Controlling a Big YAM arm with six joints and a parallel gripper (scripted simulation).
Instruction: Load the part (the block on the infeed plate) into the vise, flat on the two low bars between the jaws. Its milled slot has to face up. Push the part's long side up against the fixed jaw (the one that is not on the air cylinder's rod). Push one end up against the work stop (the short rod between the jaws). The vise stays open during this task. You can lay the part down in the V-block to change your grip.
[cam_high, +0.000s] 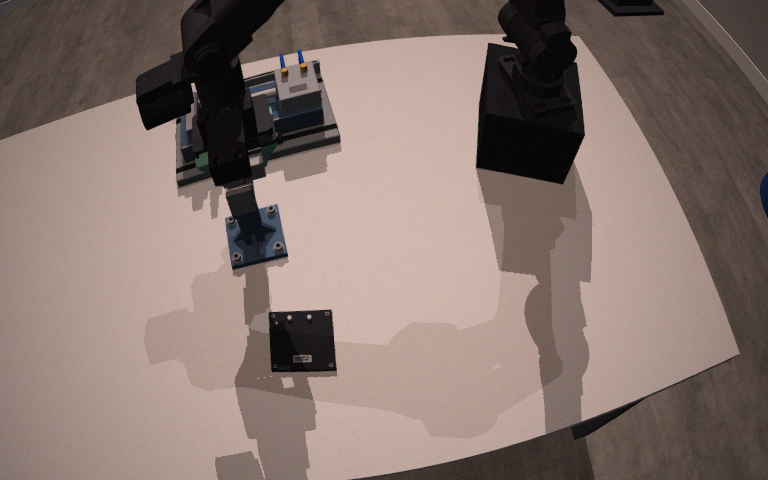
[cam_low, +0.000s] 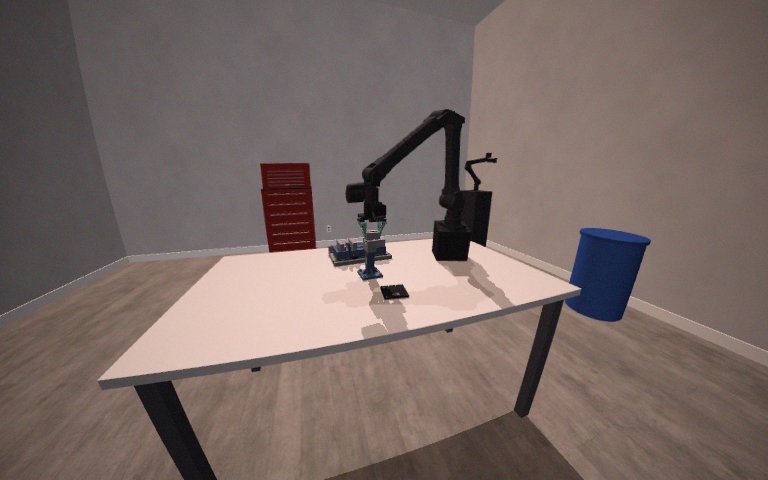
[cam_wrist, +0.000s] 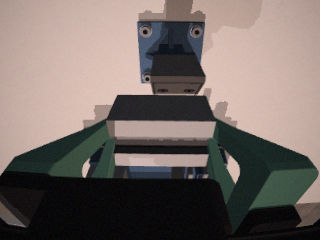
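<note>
The part is 10 mm above my hand. From my hand the other things lie so: black infeed plate (180 mm to the left, 170 mm below, 10 mm behind); moving jaw (240 mm to the right, 100 mm below, 10 mm ahead); dark short rod (190 mm to the right, 90 mm below, 50 mm ahead).
</note>
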